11 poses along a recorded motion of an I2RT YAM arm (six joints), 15 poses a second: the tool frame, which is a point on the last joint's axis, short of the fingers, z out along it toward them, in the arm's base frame.
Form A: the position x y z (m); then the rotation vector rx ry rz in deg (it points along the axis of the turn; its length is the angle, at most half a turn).
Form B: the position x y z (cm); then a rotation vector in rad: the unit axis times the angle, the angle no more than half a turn. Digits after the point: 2 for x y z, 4 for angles.
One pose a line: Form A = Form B
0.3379, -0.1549, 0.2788, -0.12, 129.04, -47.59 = 33.79, -15.49, 27.88, -0.0021, 2.2522, -0.8306
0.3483, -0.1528, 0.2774, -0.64, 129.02, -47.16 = 34.83, -15.28, 27.74, -0.0112, 2.2518, -0.8231
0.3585, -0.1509, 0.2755, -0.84, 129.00, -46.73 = 35.85, -15.09, 27.55, -0.0147, 2.2515, -0.8156
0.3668, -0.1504, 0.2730, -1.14, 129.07, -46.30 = 36.68, -15.04, 27.30, -0.0199, 2.2527, -0.8081
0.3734, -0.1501, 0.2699, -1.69, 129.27, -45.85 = 37.34, -15.01, 26.99, -0.0295, 2.2562, -0.8002
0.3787, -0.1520, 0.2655, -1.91, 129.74, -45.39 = 37.87, -15.20, 26.55, -0.0333, 2.2644, -0.7922
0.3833, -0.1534, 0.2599, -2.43, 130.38, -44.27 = 38.33, -15.34, 25.99, -0.0424, 2.2756, -0.7727
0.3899, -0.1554, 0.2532, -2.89, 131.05, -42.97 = 38.99, -15.54, 25.32, -0.0504, 2.2873, -0.7500
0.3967, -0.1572, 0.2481, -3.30, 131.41, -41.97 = 39.67, -15.72, 24.81, -0.0576, 2.2935, -0.7325
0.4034, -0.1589, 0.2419, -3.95, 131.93, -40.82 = 40.34, -15.89, 24.19, -0.0689, 2.3026, -0.7124
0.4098, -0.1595, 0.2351, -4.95, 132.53, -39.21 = 40.98, -15.95, 23.51, -0.0864, 2.3131, -0.6843
